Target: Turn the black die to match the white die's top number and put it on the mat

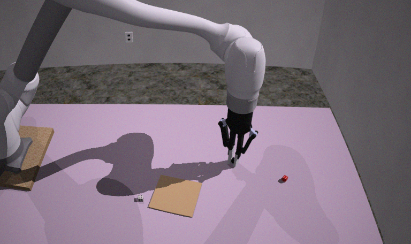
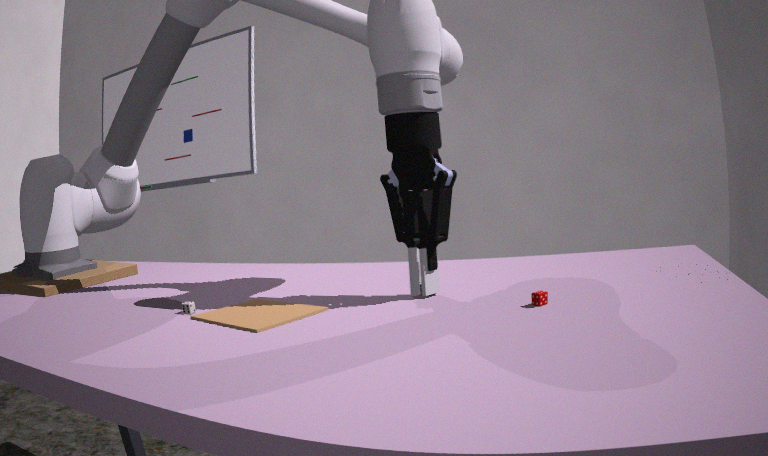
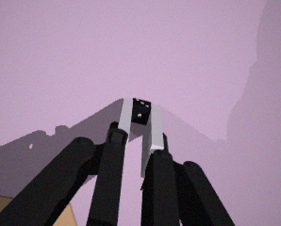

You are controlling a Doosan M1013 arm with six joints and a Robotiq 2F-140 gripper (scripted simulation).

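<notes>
My hand is 20 cm past the tan mat, 14 cm to the left of it and 3 cm above it. The rest, counted from my hand: black die (3 cm below, 1 cm to the left); red die (17 cm ahead, 9 cm to the right, 3 cm below); white die (31 cm behind, 16 cm to the right, 3 cm below).
</notes>
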